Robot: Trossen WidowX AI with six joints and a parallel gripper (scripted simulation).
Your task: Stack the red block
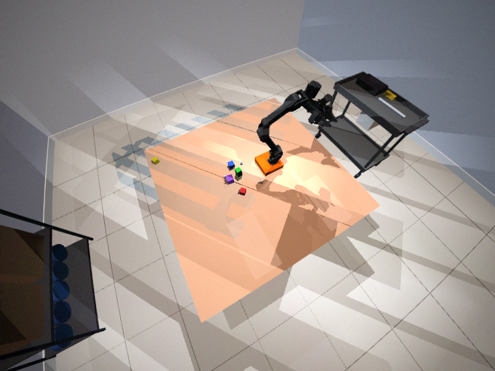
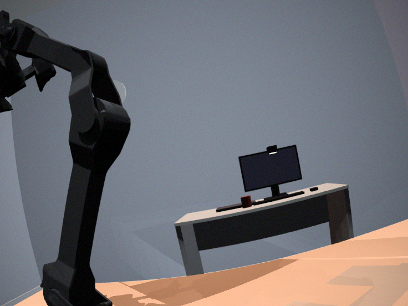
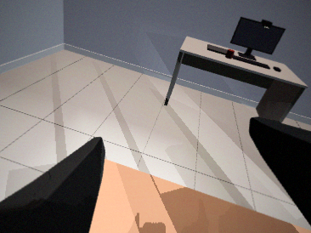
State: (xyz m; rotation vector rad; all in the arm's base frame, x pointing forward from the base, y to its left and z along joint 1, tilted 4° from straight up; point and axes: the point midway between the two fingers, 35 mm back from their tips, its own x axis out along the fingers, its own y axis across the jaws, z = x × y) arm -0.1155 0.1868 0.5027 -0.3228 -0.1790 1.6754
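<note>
My gripper tip is now 510 mm above the red block, 450 mm short of it and 190 mm to the left of it. From my gripper tip the other things lie so: yellow block: 840 mm ahead, 830 mm to the right, 500 mm below; then blue block: 500 mm below, 430 mm to the right, 390 mm ahead; then purple block: 500 mm below, 470 mm ahead, 330 mm to the right.
</note>
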